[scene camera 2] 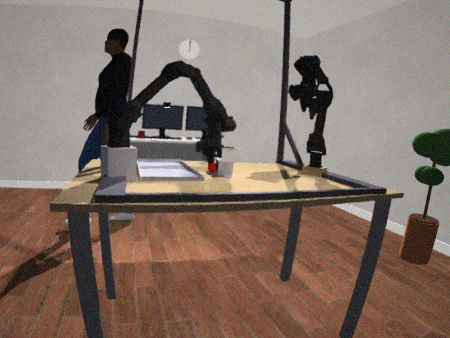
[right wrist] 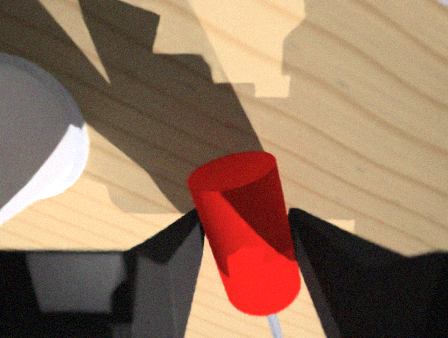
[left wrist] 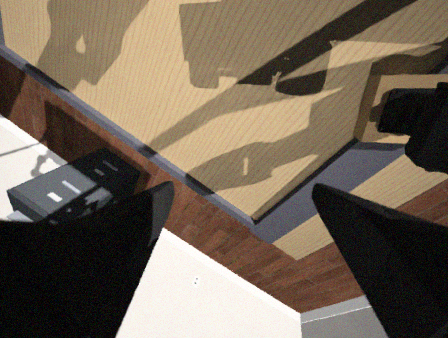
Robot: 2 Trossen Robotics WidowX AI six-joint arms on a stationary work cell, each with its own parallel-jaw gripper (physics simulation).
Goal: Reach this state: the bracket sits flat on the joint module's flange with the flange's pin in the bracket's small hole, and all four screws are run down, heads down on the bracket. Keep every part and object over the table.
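Places are measured from the left arm's base along level axes (x ahead, y left, z up), in metres.
Pixels of known places: left gripper, fingertip midpoint: (scene camera 2: 307, 115) (left wrist: 243, 189); right gripper, fingertip midpoint: (scene camera 2: 214, 169) (right wrist: 246, 217); left arm's base at its link origin: (scene camera 2: 314, 166) (left wrist: 407, 111); right arm's base at its link origin: (scene camera 2: 118, 146).
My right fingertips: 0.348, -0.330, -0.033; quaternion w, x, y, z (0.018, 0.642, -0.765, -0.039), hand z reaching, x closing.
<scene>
Ahead of a thing's pixels: the offset from my right fingertips to its middle, as dx, dy, dz.
The white joint module {+0.055, +0.093, +0.027} (scene camera 2: 226, 168) stands near the middle of the table with the white bracket {+0.055, +0.093, +0.077} (scene camera 2: 230, 153) at its top; whether it lies flat, and the pin, hole and screws, cannot be made out. Part of the round module (right wrist: 67, 160) shows at the left edge of the right wrist view. My right gripper (scene camera 2: 212, 159) (right wrist: 246, 217) is low beside the module, shut on the red handle of the screwdriver {-0.018, -0.002, +0.012} (scene camera 2: 212, 167) (right wrist: 255, 270). Its thin metal shaft points toward the bottom of the right wrist view. My left gripper (scene camera 2: 303, 107) (left wrist: 243, 189) is open and empty, high above the table's right side.
A shallow grey tray {+0.174, -0.126, +0.003} (scene camera 2: 170, 178) lies left of the module, beside the white block {+0.433, -0.079, +0.050} (scene camera 2: 119, 165) under the right arm. A dark frame rail (scene camera 2: 240, 194) runs along the near table edge. A dark upright post (scene camera 2: 285, 80) rises behind, left of the left arm. A person (scene camera 2: 114, 82) stands behind.
</scene>
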